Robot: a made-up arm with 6 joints. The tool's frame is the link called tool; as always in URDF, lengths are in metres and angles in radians. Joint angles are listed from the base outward. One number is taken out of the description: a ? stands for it. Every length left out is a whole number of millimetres.
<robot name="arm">
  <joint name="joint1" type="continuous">
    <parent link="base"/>
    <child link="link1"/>
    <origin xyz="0 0 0.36"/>
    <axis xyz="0 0 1"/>
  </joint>
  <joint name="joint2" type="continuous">
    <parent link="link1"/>
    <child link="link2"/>
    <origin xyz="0 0 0"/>
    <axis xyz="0 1 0"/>
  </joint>
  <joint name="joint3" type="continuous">
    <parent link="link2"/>
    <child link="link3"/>
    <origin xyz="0 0 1.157"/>
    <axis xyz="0 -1 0"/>
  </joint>
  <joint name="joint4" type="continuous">
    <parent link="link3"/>
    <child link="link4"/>
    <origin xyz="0.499 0 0"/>
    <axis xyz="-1 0 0"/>
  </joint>
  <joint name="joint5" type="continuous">
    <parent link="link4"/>
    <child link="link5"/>
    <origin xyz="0 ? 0"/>
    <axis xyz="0 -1 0"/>
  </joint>
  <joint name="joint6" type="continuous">
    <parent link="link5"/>
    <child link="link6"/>
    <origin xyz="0 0 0"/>
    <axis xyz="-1 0 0"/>
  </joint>
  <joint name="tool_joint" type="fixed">
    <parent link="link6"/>
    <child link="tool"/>
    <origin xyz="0 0 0"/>
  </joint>
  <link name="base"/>
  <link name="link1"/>
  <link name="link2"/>
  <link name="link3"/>
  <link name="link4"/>
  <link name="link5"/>
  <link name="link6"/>
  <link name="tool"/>
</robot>
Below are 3 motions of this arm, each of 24 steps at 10 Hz.
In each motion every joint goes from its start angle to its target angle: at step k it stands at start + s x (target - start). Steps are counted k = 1, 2, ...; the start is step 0. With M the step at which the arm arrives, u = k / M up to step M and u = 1 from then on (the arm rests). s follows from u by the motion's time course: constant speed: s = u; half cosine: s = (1 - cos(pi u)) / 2; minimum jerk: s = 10 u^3 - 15 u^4 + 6 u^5.
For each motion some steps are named. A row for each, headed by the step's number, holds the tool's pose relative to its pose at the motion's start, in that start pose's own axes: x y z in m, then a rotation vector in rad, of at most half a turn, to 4 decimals.
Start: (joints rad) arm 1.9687 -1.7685 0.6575 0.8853 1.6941 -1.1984
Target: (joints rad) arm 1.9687 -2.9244 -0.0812 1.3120 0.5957 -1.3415
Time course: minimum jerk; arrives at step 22
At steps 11, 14, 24:
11: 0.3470 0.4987 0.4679 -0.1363 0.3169 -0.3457
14: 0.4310 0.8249 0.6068 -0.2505 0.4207 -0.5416
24: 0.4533 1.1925 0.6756 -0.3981 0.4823 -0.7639

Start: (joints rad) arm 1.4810 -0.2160 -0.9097 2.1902 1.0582 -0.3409
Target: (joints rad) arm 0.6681 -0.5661 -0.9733 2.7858 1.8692 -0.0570
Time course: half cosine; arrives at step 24
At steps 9, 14, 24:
9: -0.0001 0.0739 0.0436 -0.0404 -0.0242 0.0629
14: 0.0464 0.1266 0.0893 -0.0232 -0.0581 0.1392
24: 0.1444 0.1491 0.1191 0.0790 -0.1277 0.2073

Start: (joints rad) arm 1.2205 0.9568 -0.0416 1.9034 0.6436 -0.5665
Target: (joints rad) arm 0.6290 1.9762 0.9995 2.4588 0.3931 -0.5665
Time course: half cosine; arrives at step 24
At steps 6, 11, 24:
6: 0.0775 -0.0619 -0.1807 0.0013 0.0777 -0.0299
11: 0.2150 -0.0839 -0.5725 0.0082 0.2328 -0.0790
24: 0.4576 0.2579 -1.2730 0.0340 0.5380 -0.1344

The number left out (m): -0.253
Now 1 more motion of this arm.
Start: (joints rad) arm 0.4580 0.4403 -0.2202 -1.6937 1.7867 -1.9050
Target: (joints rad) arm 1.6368 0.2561 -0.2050 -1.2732 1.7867 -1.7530
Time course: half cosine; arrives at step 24
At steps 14, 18, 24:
14: -0.3282 0.3193 0.0088 0.1790 0.4292 -0.7716
18: -0.3836 0.4626 0.0224 0.2779 0.5603 -1.0367
24: -0.4012 0.5583 0.0321 0.3528 0.6366 -1.2071

